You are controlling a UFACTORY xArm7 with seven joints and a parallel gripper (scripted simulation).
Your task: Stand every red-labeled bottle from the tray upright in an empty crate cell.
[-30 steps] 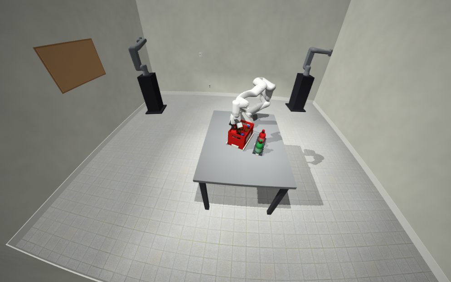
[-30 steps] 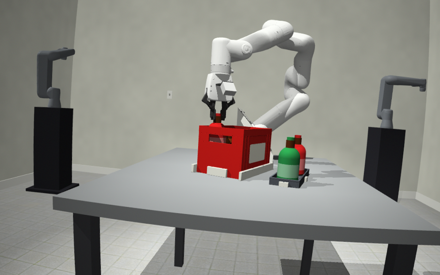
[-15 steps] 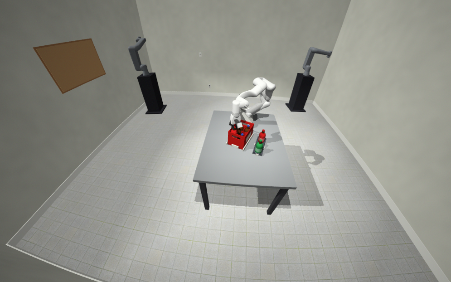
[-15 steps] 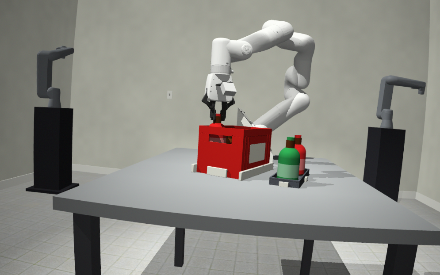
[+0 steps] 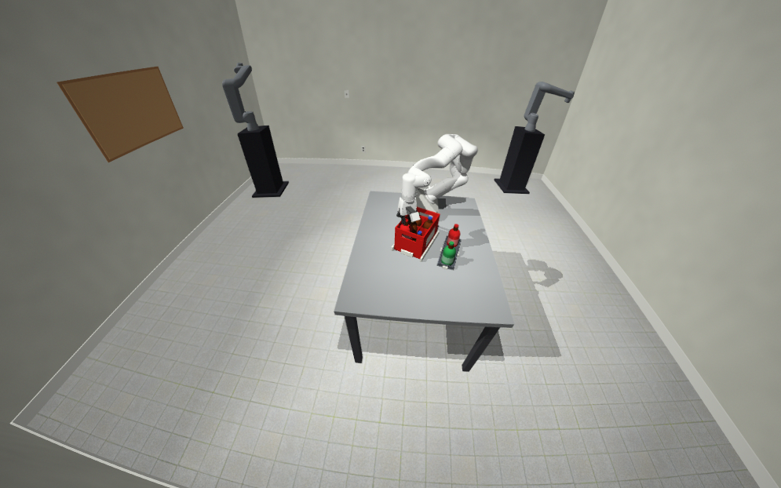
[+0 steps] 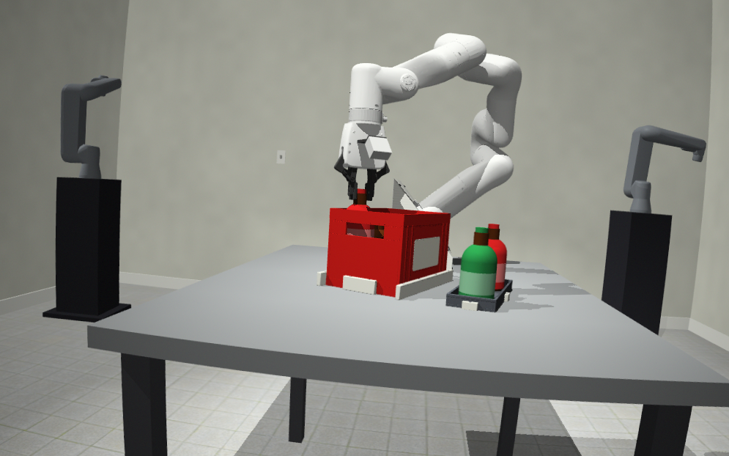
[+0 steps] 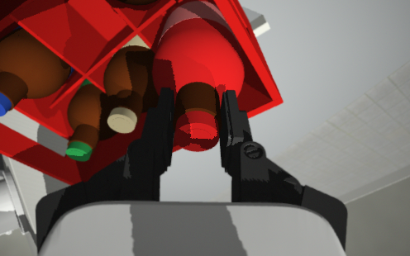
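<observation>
My gripper is now 130 mm above the brown bottle, 80 mm past it and 50 mm to the right of it. From my hand the other things lie so: red-labeled bottle (320 mm to the left, 130 mm below, 30 mm behind); red crate (130 mm below, 80 mm to the left, 60 mm behind); green bottle (250 mm to the left, 140 mm ahead, 130 mm below).
</observation>
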